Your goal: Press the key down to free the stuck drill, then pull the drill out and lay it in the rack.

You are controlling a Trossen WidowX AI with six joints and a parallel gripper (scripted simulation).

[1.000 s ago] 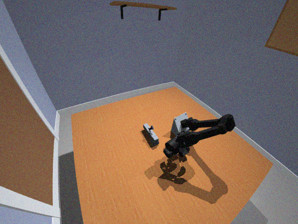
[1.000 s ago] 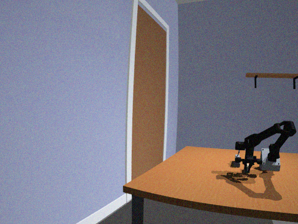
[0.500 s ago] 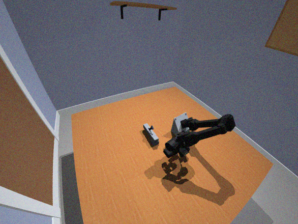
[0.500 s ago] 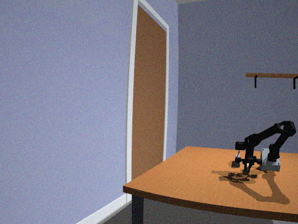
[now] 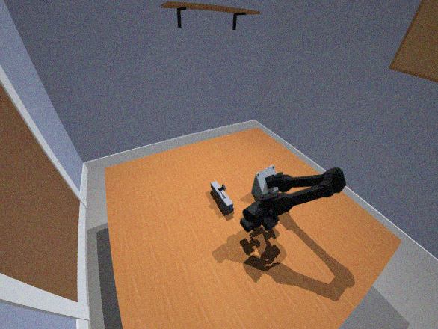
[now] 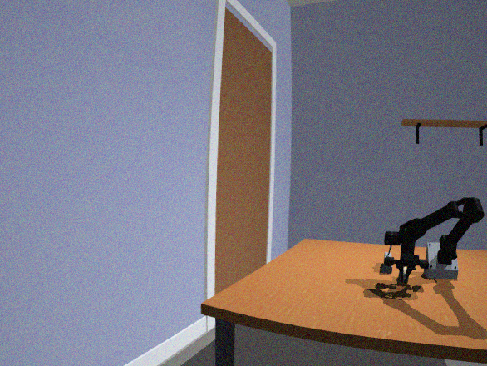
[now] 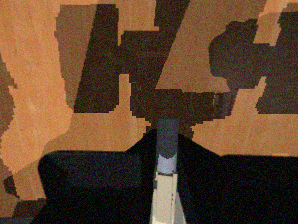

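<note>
Right now my gripper tip is 40 mm to the left of the drill and 40 mm below it. The rest, counted from my gripper tip: dark key: 230 mm to the right, 80 mm above, 60 mm ahead; then grey holder block: 220 mm to the right, 70 mm ahead, 30 mm above; then grey rack: 60 mm to the right, 10 mm above.
</note>
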